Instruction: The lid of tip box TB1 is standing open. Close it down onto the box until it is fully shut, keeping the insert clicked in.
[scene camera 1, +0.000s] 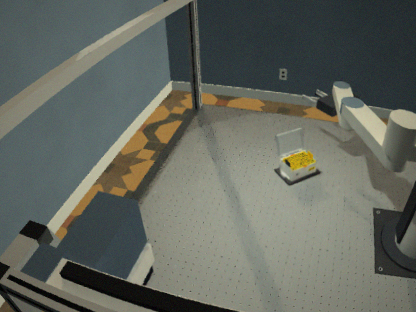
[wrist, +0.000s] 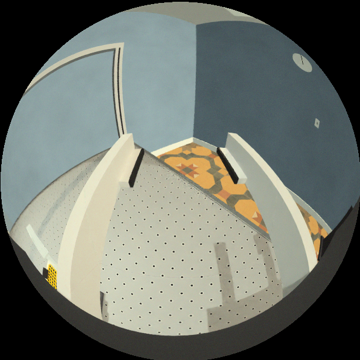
In view: the gripper (wrist: 180, 140) and a tip box TB1 (scene camera 1: 290, 176).
